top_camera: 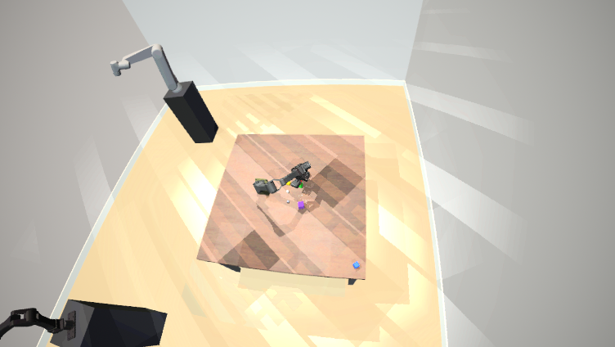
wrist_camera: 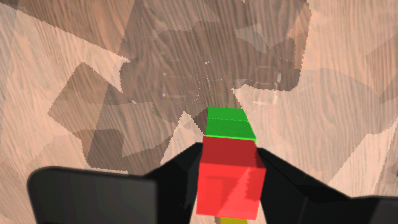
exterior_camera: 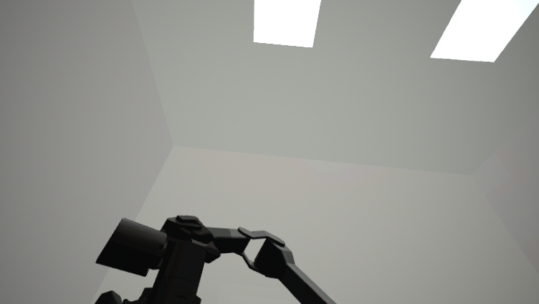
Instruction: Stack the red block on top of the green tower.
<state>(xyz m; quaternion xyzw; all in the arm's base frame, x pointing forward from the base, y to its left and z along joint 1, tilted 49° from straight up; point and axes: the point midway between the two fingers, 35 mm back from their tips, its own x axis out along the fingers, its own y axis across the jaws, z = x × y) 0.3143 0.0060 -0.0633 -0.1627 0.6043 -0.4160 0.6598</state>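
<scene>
Now: the red block 1 cm behind my gripper tip and 1 cm above it. From my gripper tip the other things lie so: yellow thing 11 cm behind, 2 cm to the left, 5 cm below; then small grey thing 10 cm behind, 15 cm to the right, 6 cm below; then small white thing 11 cm behind, 6 cm to the right, 6 cm below.
</scene>
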